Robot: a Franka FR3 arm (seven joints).
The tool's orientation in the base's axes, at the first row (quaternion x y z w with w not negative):
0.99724, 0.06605, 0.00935, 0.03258
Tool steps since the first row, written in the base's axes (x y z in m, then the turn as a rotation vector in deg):
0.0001, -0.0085, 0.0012, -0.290, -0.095, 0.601
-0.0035, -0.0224, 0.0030, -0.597, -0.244, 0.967
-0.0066, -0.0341, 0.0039, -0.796, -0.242, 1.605
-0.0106, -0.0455, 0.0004, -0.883, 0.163, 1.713
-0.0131, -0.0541, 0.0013, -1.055, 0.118, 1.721
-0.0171, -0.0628, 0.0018, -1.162, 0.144, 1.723
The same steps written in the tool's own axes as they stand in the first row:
-0.0010, 0.0085, -0.0007, -0.291, 0.096, -0.600
-0.0064, 0.0219, -0.0016, -0.610, 0.227, -0.963
-0.0110, 0.0331, -0.0019, -0.798, 0.241, -1.604
-0.0165, 0.0436, 0.0023, -0.829, -0.164, -1.740
-0.0201, 0.0519, 0.0019, -1.005, -0.141, -1.749
-0.0252, 0.0600, 0.0018, -1.108, -0.181, -1.755

